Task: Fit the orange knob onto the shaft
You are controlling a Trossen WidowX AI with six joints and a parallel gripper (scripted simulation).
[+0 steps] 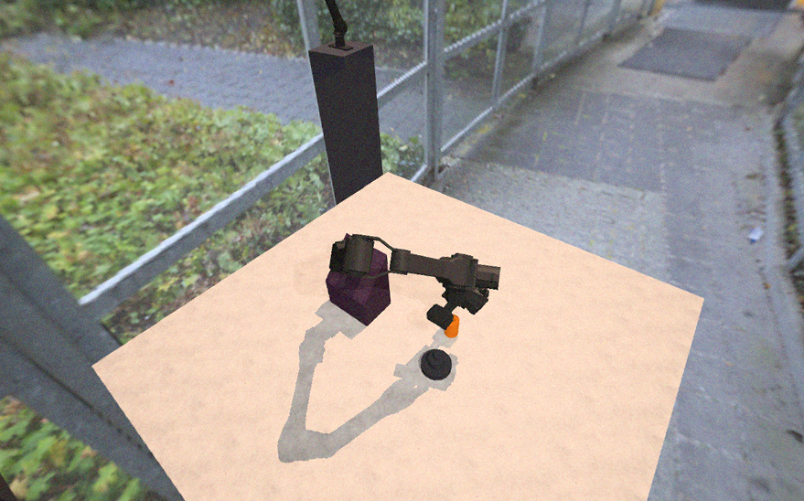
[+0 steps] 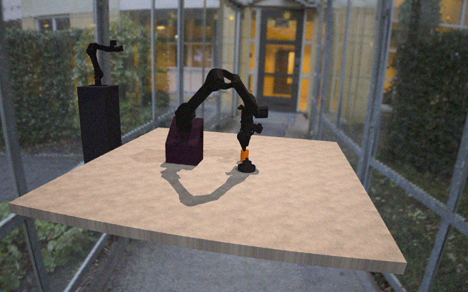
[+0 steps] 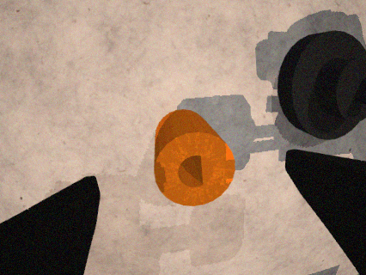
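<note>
The orange knob is 40 mm below my gripper tip. Also, from my gripper tip: pedestal: 10 mm ahead, 120 mm to the right, 40 mm below.
</note>
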